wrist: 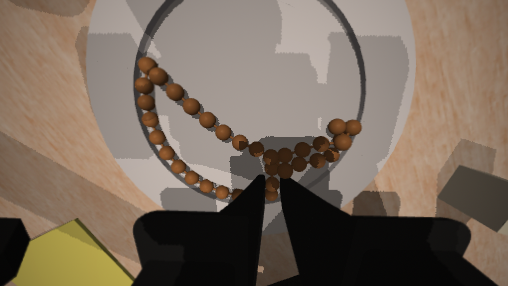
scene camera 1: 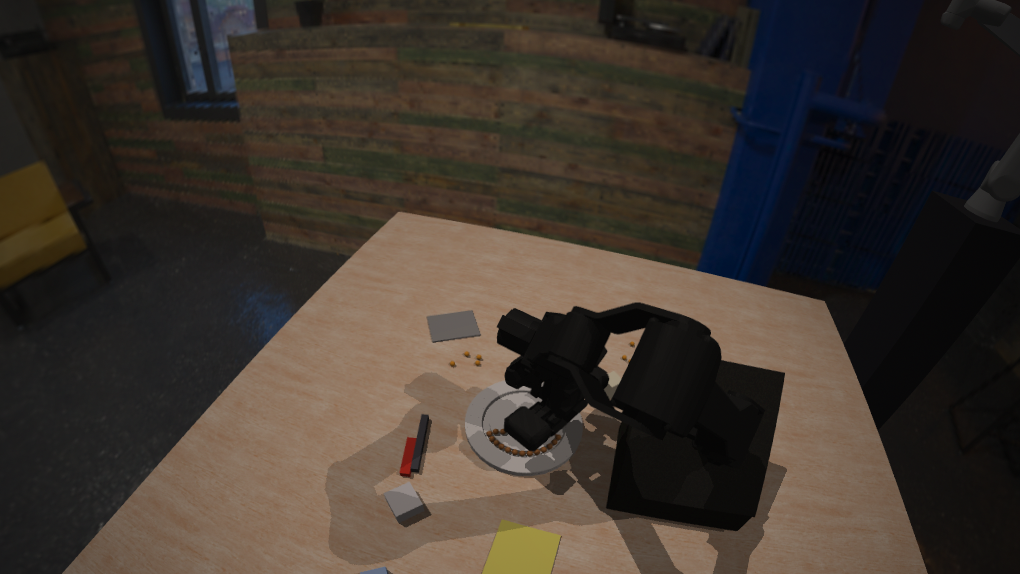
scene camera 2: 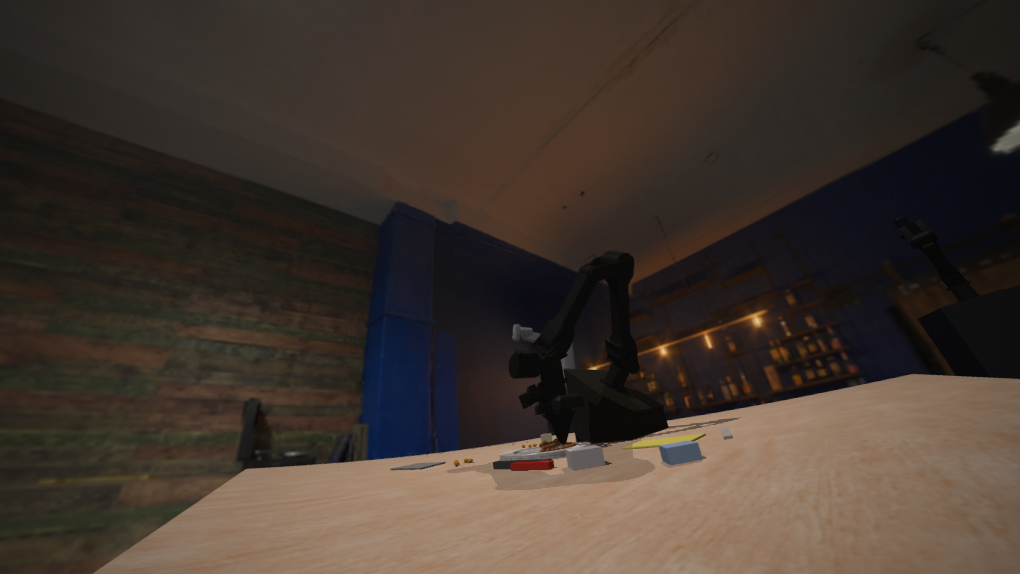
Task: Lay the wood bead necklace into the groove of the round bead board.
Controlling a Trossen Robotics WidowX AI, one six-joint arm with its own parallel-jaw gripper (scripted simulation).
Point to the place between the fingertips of the gripper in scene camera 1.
At 552, 432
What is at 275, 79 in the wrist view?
A round grey bead board.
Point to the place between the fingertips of the gripper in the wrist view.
At 272, 181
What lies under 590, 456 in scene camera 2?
A grey block.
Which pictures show the grey block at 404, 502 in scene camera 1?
Scene camera 1 and scene camera 2 only.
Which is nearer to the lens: the grey tile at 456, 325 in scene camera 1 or the grey block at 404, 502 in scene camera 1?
The grey block.
